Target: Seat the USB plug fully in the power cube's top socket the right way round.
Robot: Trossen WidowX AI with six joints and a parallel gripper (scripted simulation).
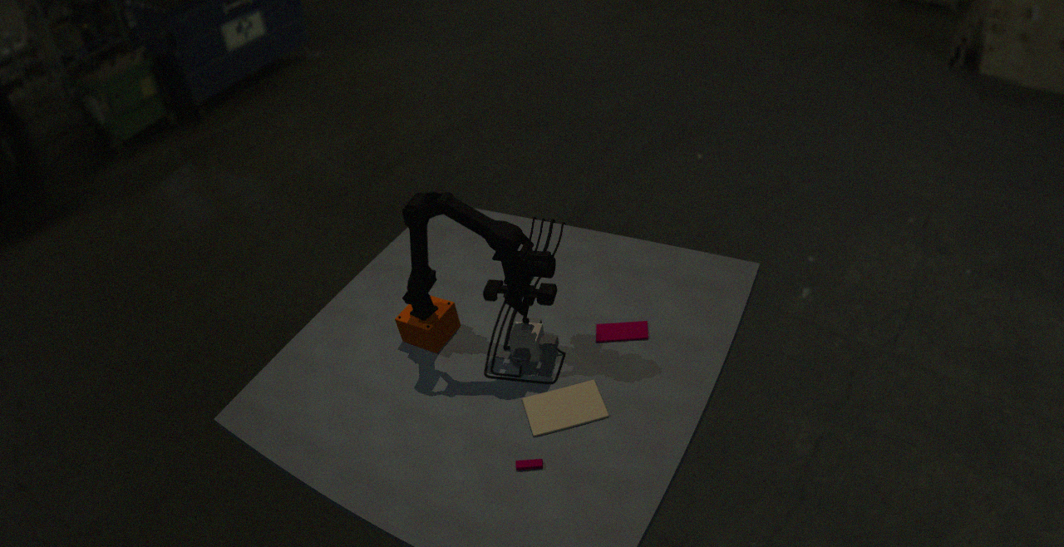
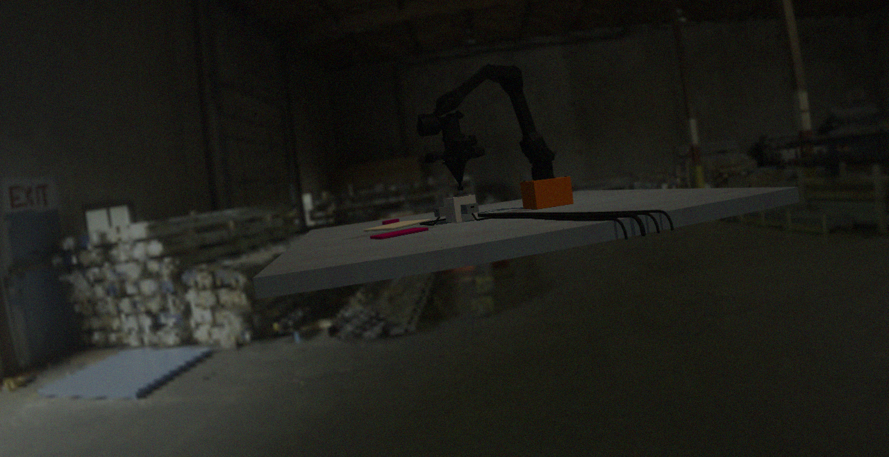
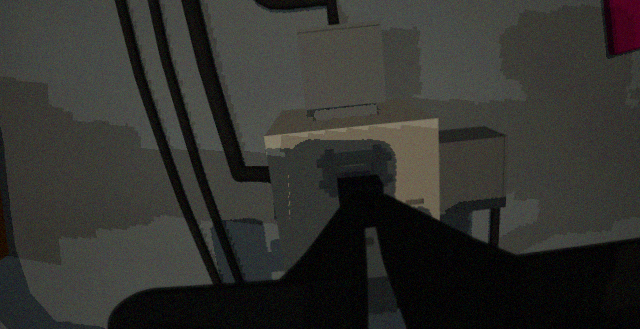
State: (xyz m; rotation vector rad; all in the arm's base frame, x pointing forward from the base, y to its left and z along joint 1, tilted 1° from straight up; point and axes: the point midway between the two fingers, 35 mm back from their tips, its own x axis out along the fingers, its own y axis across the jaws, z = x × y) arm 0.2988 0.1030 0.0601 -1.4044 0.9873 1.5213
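Now: the dark USB plug 20 mm below my gripper tip. Round my gripper tip: beige card (220 mm ahead, 150 mm to the right, 120 mm below); then magenta block (200 mm ahead, 170 mm to the left, 120 mm below); then USB socket (50 mm below).
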